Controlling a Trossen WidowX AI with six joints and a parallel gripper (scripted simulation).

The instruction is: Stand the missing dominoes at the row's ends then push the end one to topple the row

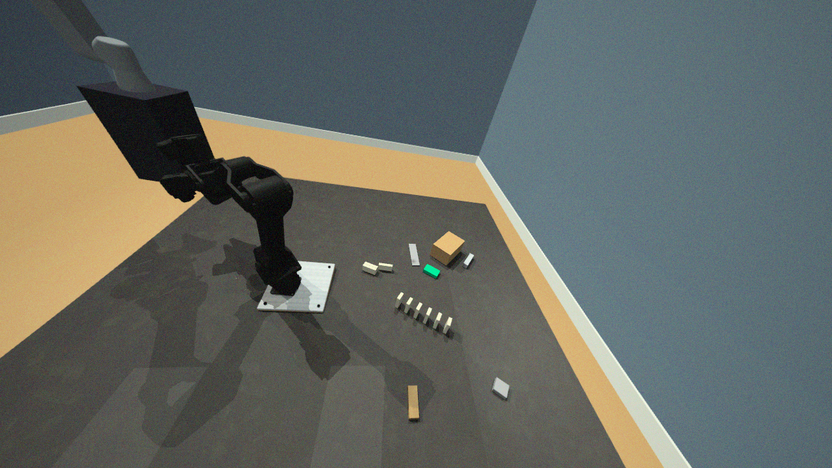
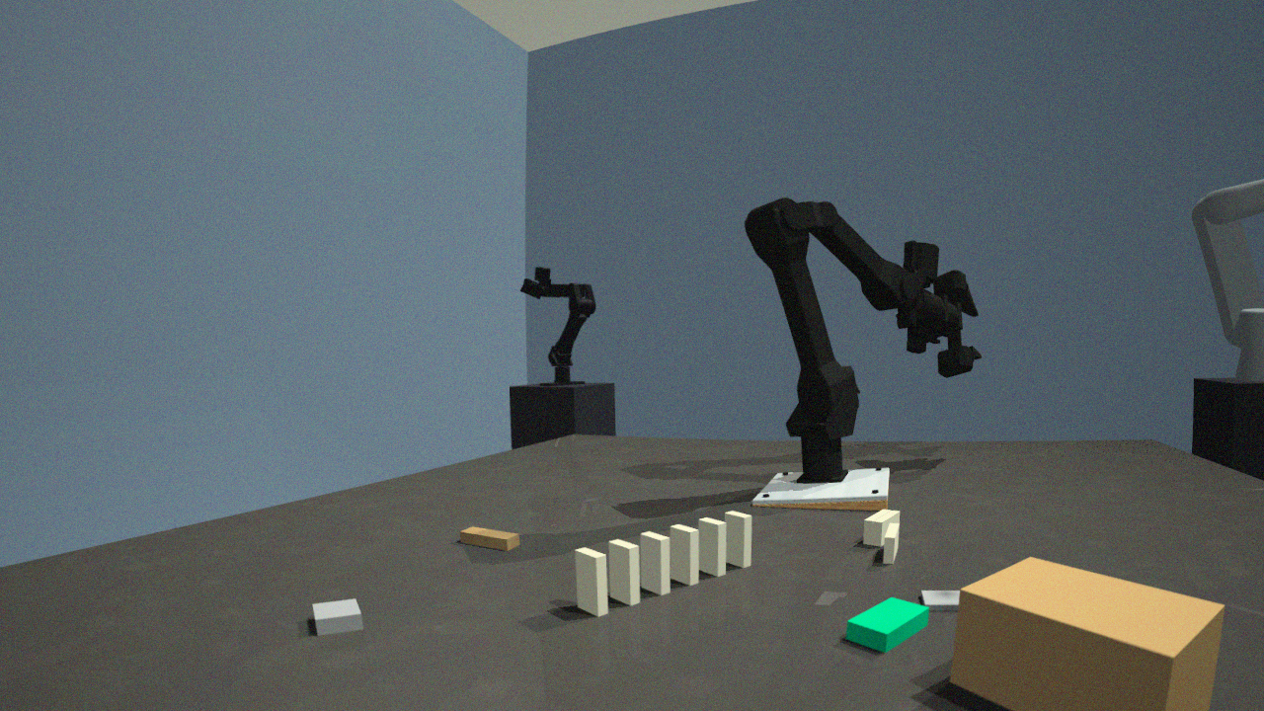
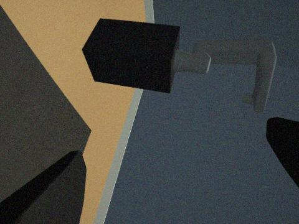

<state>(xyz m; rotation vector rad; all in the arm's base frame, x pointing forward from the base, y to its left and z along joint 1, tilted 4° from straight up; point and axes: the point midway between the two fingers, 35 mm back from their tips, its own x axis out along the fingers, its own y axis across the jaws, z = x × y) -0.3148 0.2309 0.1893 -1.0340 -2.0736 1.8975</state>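
Now: the flat grey strip 730 mm ahead of my gripper tip, 20 mm to the right of it and 210 mm below it. Also, from my gripper tip: green block (790 mm ahead, 100 mm to the right, 210 mm below); then tan box (860 mm ahead, 10 mm to the left, 180 mm below); then tan bar (730 mm ahead, 510 mm to the right, 210 mm below).
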